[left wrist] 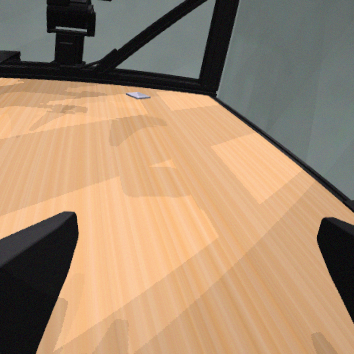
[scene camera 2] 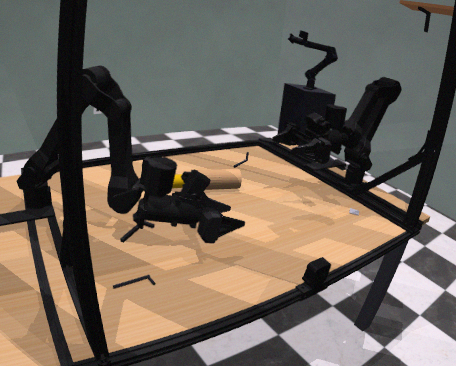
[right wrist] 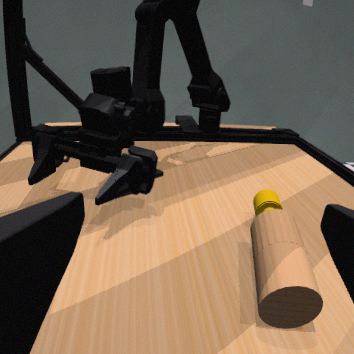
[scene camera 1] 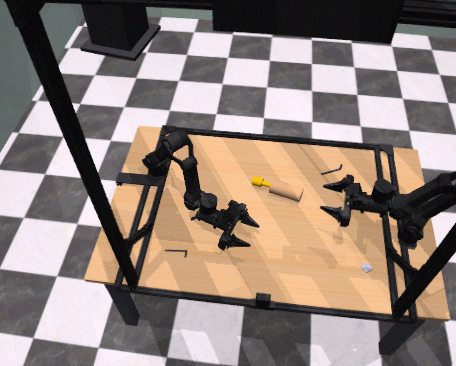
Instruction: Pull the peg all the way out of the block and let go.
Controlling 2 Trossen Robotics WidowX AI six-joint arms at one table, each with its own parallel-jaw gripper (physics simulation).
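Places are measured from the left arm's base along level axes (x right, y down, z ahead), in centimetres.
Pixels of known places: left gripper, fingertip midpoint: (left wrist: 202,227) (scene camera 2: 237,215) (right wrist: 60,191) (scene camera 1: 255,236); right gripper, fingertip midpoint: (scene camera 2: 281,144) (right wrist: 207,211) (scene camera 1: 321,196); left arm's base, link origin: (scene camera 2: 38,205) (right wrist: 208,130) (scene camera 1: 157,172); right arm's base, link origin: (left wrist: 67,63) (scene camera 2: 353,181) (scene camera 1: 407,237).
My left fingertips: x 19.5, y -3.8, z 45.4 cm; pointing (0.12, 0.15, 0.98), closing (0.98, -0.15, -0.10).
Note:
Ahead of a thing's pixels: the offset from my left fingertips to its top centre. "spot": to the spot under its first point.
A round wooden block @[dx -25.0, dy +0.1, dz +5.7 cm] (scene camera 1: 286,191) (scene camera 2: 225,179) (right wrist: 285,265) lies on its side on the table. A yellow peg @[dx -25.7, dy +1.2, dz -1.6 cm] (scene camera 1: 258,181) (scene camera 2: 178,181) (right wrist: 266,201) has its wide head outside and its narrow neck at the block's end; the depth inside is hidden. In scene camera 2 my left arm covers part of both. My left gripper (scene camera 1: 254,236) (scene camera 2: 237,215) (left wrist: 202,227) is open and empty, low over the table, nearer the front than the peg and block. My right gripper (scene camera 1: 323,197) (scene camera 2: 284,143) (right wrist: 207,211) is open and empty, to the right of the block.
A black hex key @[dx +11.7, dy +5.1, dz -25.4 cm] (scene camera 1: 176,250) (scene camera 2: 132,281) lies at the front left, another @[dx -41.6, dy +2.5, dz +20.9 cm] (scene camera 1: 332,170) (scene camera 2: 242,161) behind the block, and a third @[dx -5.7, dy +4.9, dz -21.0 cm] (scene camera 2: 131,232) partly under my left gripper. A pale square @[spot: dx -2.0, dy +5.4, dz +39.9 cm] (scene camera 1: 367,268) (scene camera 2: 354,212) (left wrist: 138,95) lies front right. A black box @[spot: dx +21.4, dy +0.3, dz +8.6 cm] (scene camera 1: 263,299) (scene camera 2: 317,272) sits on the front rail.

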